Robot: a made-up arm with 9 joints. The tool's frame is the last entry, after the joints.
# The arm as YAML. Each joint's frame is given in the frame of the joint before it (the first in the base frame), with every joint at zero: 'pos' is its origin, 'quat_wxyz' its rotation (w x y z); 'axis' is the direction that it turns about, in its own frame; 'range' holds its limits. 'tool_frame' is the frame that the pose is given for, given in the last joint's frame.
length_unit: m
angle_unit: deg
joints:
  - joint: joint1
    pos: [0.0, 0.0, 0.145]
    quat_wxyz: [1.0, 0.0, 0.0, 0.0]
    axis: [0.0, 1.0, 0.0]
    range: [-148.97, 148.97]
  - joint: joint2
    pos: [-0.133, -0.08, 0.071]
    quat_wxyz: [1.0, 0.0, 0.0, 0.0]
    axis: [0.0, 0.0, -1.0]
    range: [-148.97, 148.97]
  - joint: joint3
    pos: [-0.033, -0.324, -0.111]
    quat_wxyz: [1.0, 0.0, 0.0, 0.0]
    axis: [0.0, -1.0, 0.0]
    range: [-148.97, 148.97]
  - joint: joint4
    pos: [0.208, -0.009, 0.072]
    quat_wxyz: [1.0, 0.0, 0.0, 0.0]
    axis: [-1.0, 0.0, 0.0]
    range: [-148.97, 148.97]
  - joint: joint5
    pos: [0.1, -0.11, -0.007]
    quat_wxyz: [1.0, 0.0, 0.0, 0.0]
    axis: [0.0, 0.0, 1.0]
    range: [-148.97, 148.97]
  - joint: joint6
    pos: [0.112, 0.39, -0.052]
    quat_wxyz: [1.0, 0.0, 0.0, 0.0]
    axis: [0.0, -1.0, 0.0]
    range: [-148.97, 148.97]
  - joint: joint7
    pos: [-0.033, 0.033, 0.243]
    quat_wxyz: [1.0, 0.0, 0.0, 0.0]
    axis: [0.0, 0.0, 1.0]
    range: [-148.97, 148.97]
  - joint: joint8
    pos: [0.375, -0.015, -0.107]
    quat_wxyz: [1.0, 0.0, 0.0, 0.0]
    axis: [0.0, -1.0, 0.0]
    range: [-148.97, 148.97]
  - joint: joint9
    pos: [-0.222, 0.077, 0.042]
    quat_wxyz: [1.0, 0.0, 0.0, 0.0]
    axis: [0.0, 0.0, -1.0]
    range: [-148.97, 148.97]
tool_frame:
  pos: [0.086, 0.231, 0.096]
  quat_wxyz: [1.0, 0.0, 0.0, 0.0]
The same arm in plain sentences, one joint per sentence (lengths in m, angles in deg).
The arm has nine revolute joints in a row. What follows holds with every joint at zero, and every direction is one of the base frame's. Joint 1 is mounted 0.1450 m along +z from the base frame's origin and rotates about +y, from -148.97 to 148.97 deg. Joint 2 is mounted 0.1330 m along -x and 0.0800 m along -y and 0.0710 m along +z from joint 1 and rotates about -z, from -148.97 to 148.97 deg. Joint 3 is mounted 0.0330 m along -x and 0.3240 m along -y and 0.1110 m along -z from joint 2 and rotates about -y, from -148.97 to 148.97 deg. Joint 4 is mounted 0.2080 m along +x and 0.0090 m along -y and 0.0720 m along +z from joint 3 and rotates about -x, from -148.97 to 148.97 deg. Joint 5 is mounted 0.1000 m along +x and 0.1100 m along -y and 0.0070 m along -z from joint 4 and rotates about +z, from -148.97 to 148.97 deg. Joint 6 is mounted 0.1120 m along +x and 0.3900 m along +y and 0.0520 m along -z from joint 5 and rotates about -y, from -148.97 to 148.97 deg. Joint 7 is mounted 0.0330 m along -x and 0.0330 m along +y and 0.2430 m along +z from joint 6 and rotates about +z, from -148.97 to 148.97 deg. Joint 8 is mounted 0.3750 m along +x and 0.0150 m along -y and 0.1070 m along -z from joint 7 and rotates about -y, from -148.97 to 148.97 deg. Joint 9 is mounted 0.2220 m along -x and 0.0770 m along +y and 0.0420 m along +z from joint 8 and rotates about -z, from -148.97 to 148.97 deg. The tool frame, which is the frame that the pose is given for, is mounted 0.0860 m along +x and 0.2310 m along +y and 0.0960 m along +z from joint 9; its axes are parallel to the base frame's.
